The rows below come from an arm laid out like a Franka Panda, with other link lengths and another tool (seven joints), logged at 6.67 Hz.
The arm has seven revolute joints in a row. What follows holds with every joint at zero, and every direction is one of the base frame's.
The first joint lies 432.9 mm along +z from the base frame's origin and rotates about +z.
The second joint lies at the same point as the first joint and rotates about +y.
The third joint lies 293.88 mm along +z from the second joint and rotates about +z.
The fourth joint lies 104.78 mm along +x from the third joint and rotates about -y.
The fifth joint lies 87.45 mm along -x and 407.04 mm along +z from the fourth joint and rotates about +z.
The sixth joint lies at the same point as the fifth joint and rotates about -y.
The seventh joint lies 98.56 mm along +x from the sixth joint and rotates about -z.
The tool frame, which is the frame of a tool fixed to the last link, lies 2 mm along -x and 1 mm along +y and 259.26 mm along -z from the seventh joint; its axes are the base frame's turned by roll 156.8, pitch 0 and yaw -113.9 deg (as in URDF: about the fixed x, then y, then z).
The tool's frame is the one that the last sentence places.
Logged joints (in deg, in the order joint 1, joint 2, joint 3, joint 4, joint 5, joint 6, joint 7), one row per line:
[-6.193, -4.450, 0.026, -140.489, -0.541, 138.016, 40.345]
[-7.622, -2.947, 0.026, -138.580, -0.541, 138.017, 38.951]
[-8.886, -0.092, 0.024, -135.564, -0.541, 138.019, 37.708]
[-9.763, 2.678, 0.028, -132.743, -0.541, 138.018, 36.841]
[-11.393, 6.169, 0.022, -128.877, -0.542, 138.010, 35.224]
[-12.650, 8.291, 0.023, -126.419, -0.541, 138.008, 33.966]
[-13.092, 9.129, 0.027, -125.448, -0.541, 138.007, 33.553]
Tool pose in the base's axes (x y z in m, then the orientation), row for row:
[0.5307, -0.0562, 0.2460, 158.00, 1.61, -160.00]
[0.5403, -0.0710, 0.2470, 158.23, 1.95, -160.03]
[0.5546, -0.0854, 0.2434, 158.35, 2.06, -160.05]
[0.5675, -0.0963, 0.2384, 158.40, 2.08, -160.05]
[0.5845, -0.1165, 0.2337, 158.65, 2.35, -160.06]
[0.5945, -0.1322, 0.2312, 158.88, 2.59, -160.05]
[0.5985, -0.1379, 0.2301, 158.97, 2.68, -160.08]
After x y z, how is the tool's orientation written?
As angles about the fixed x, y, z axes (roll, pitch, yaw), in degrees.
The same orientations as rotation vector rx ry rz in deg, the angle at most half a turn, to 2 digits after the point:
[30.77, -171.78, -33.83]
[30.89, -172.18, -33.64]
[30.92, -172.33, -33.52]
[30.93, -172.37, -33.45]
[31.05, -172.72, -33.20]
[31.18, -173.02, -32.97]
[31.18, -173.15, -32.87]

